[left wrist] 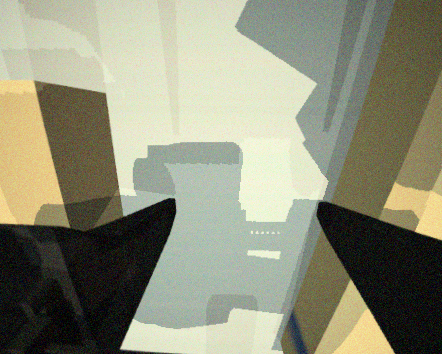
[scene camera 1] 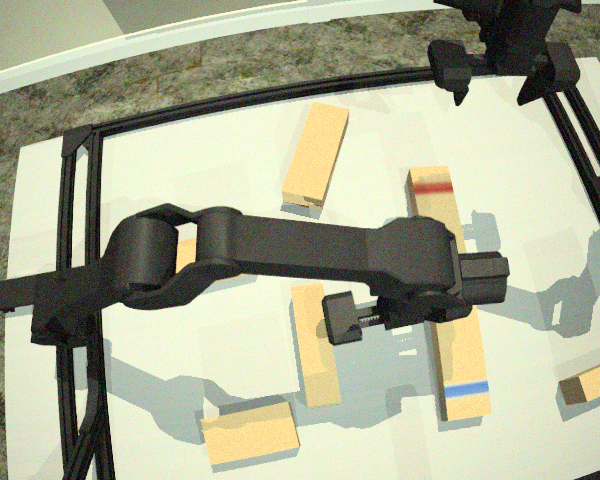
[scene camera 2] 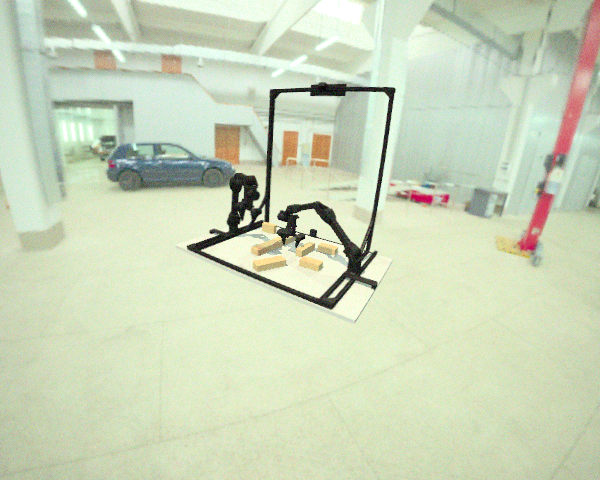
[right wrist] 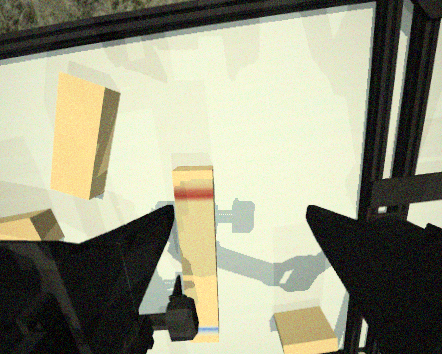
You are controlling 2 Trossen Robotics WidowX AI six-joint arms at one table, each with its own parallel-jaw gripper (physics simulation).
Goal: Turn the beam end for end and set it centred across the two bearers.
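Places are measured from the left arm's base along level axes (x ahead, y left, z up), in centimetres.
Where they show: left gripper, fingertip midpoint: point(left wrist: 246, 206) point(scene camera 2: 289, 246) point(right wrist: 157, 278); right gripper, fingertip midpoint: point(scene camera 1: 488, 103) point(scene camera 2: 247, 222) point(right wrist: 239, 211); left arm's base, origin of the base link: point(scene camera 1: 76, 327) point(scene camera 2: 353, 270); right arm's base, origin of the base link: point(scene camera 2: 233, 232) point(right wrist: 384, 228).
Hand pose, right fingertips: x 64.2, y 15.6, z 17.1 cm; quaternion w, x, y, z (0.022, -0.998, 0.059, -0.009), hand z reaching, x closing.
Note:
Each offset is from my right fingertips to the top centre of the thing. "spot": to the spot under its first point.
The beam {dz -15.2, dx -7.8, dy -19.1 cm} point(scene camera 1: 457, 355) point(scene camera 2: 266, 246) point(left wrist: 377, 125) point(right wrist: 197, 245) is a long wooden bar with a red band {spot: dz -15.2, dx -6.4, dy -3.7 cm} point(scene camera 1: 432, 187) near its upper end and a blue band {spot: dz -15.2, dx -9.4, dy -34.1 cm} point(scene camera 1: 466, 388) near its lower end in scene camera 1. My left gripper point(scene camera 2: 291, 241) point(left wrist: 246, 206) is open and empty, low between the beam and a plain block {dz -14.6, dx -28.3, dy -23.8 cm} point(scene camera 1: 315, 345) point(left wrist: 20, 155); its arm hides the beam's middle in scene camera 1. My right gripper point(scene camera 1: 487, 100) point(right wrist: 239, 211) is open and empty, high beyond the red end. Which plain blocks are the two bearers I cannot tell.
Other plain blocks lie around: one above point(scene camera 1: 315, 155) point(right wrist: 77, 135), one under the left arm point(scene camera 1: 186, 255), one at the lower left point(scene camera 1: 250, 432) and one right of the beam {dz -12.7, dx +11.9, dy -38.2 cm} point(scene camera 1: 585, 387) point(right wrist: 306, 327). A black frame point(scene camera 1: 260, 97) edges the table.

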